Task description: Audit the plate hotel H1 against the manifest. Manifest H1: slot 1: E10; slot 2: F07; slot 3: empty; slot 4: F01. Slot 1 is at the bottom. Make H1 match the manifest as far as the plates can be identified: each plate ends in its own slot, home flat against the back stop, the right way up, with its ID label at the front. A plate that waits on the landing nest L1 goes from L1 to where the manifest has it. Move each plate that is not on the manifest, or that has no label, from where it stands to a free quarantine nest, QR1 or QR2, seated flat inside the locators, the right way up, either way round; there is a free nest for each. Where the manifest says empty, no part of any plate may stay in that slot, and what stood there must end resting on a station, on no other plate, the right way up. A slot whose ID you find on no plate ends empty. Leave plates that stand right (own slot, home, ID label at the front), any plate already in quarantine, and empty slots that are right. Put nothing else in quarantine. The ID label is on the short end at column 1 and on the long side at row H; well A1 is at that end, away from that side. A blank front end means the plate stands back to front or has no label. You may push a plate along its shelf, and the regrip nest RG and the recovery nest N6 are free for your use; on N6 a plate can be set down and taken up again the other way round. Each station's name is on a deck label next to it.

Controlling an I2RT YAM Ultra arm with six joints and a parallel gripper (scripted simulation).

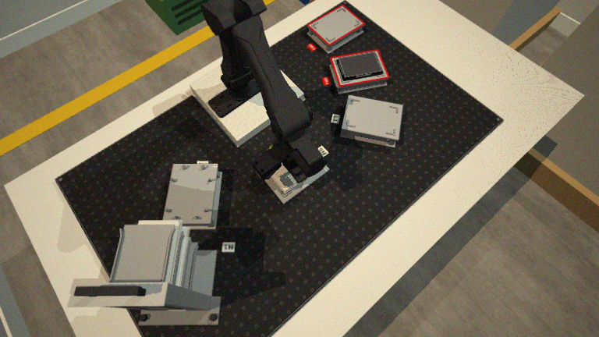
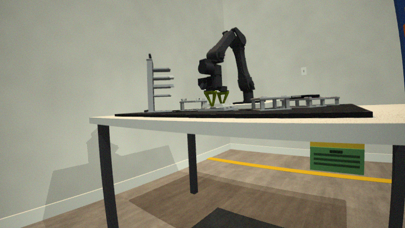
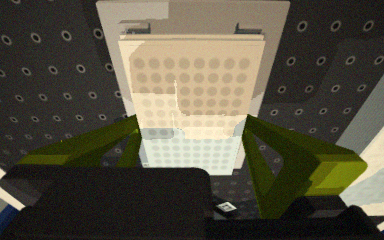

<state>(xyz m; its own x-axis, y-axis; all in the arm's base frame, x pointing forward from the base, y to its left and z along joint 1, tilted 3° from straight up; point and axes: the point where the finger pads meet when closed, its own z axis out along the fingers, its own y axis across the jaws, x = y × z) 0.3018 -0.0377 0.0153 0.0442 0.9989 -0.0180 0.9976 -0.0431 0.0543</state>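
Now: the recovery nest N6 2 cm below my hand. The rest, counted from my hand: N6 deck label (10 cm to the left, 3 cm below); then A1 mark (7 cm to the left, 6 cm ahead, 2 cm below); then white well plate (right at my hand).
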